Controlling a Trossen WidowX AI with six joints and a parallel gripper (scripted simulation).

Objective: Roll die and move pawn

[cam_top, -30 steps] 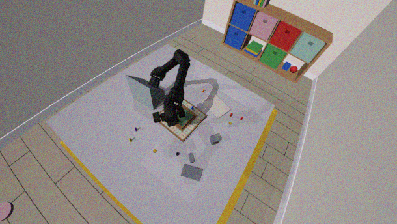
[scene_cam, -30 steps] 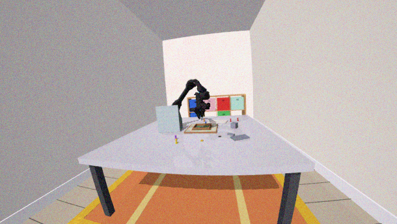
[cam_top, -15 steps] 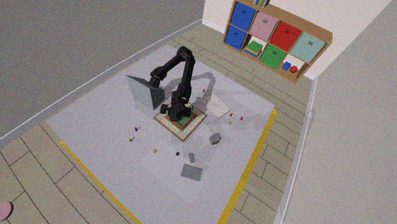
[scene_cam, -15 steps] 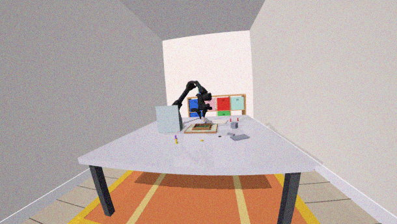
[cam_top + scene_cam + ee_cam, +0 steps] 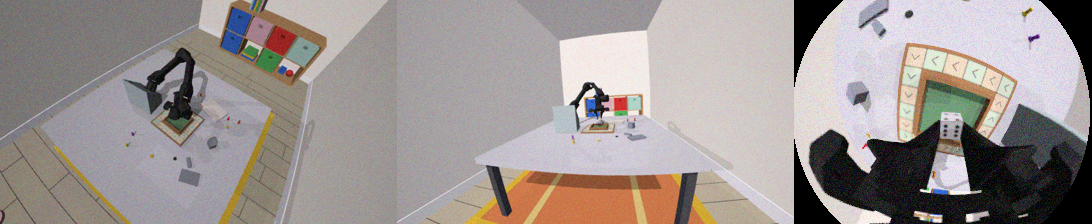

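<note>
The blue pawn lies 40 mm ahead of my gripper tip, 130 mm to the left of it and 70 mm below it. From my gripper tip the other things lie so: white die (right at my gripper tip); grey slab (250 mm ahead, 290 mm to the right, 90 mm below); white pad (190 mm ahead, 280 mm to the left, 100 mm below).
</note>
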